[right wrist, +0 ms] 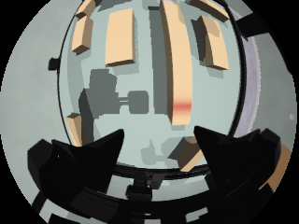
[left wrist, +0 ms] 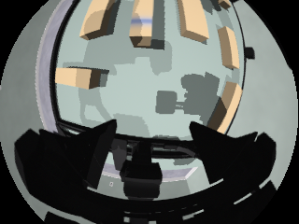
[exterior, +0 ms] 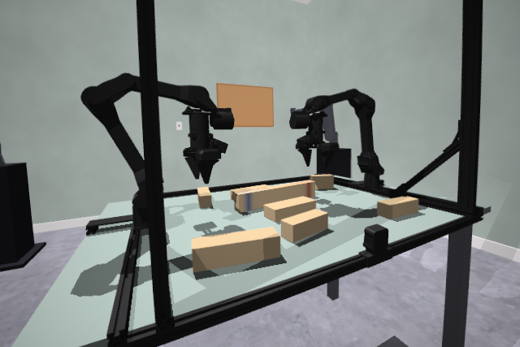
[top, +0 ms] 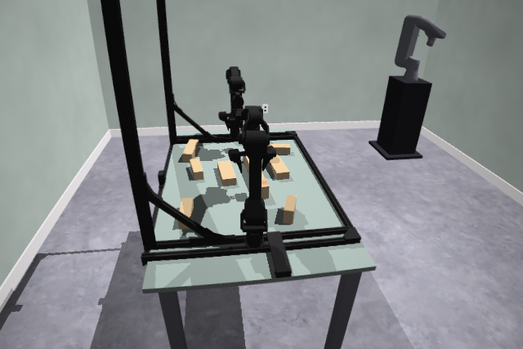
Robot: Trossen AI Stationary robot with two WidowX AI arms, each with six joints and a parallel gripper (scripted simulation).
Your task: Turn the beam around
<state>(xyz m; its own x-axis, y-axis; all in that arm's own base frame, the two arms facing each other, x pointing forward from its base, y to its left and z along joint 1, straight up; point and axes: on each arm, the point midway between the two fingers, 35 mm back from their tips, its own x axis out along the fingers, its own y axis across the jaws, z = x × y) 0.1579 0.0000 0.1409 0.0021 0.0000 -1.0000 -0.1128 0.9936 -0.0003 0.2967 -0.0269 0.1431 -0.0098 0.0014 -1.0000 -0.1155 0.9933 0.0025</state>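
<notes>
Right now the beam is 30 cm to the right of my left hand, 13 cm below it and 6 cm ahead of it.
</notes>
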